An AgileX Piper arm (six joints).
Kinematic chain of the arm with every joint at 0, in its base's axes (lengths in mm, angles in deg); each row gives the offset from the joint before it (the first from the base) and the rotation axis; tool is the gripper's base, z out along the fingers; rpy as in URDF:
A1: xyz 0 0 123 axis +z
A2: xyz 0 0 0 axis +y
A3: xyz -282.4 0 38.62 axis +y
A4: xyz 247.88 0 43.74 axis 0.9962 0 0.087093
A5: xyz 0 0 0 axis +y
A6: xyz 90.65 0 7.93 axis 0.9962 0 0.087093
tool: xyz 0 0 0 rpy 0 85.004 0
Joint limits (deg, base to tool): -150..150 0..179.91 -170..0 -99.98..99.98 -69.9..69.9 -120..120
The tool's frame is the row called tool.
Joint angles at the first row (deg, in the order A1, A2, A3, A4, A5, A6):
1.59, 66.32, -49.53, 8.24, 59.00, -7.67
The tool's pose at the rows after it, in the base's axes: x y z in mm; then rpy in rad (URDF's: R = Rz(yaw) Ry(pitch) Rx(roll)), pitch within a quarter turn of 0, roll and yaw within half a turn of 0:
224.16 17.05 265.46 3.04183 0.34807 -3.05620
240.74 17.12 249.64 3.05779 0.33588 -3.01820
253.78 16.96 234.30 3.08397 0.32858 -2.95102
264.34 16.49 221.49 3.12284 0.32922 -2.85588
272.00 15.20 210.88 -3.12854 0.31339 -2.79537
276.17 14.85 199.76 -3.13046 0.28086 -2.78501
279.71 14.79 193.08 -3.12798 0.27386 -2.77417
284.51 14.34 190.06 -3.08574 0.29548 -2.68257
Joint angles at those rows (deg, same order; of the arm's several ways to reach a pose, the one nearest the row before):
1.59, 71.72, -49.63, 8.50, 53.61, -8.20
1.59, 76.31, -49.85, 8.59, 50.13, -10.74
1.59, 80.22, -49.85, 8.60, 46.87, -14.78
1.59, 83.39, -49.88, 8.36, 43.77, -20.10
1.59, 86.01, -50.10, 7.23, 41.98, -22.78
1.59, 88.37, -50.10, 6.85, 41.46, -23.28
1.59, 89.84, -50.10, 6.85, 40.37, -24.00
1.59, 90.66, -50.10, 6.63, 37.87, -28.88

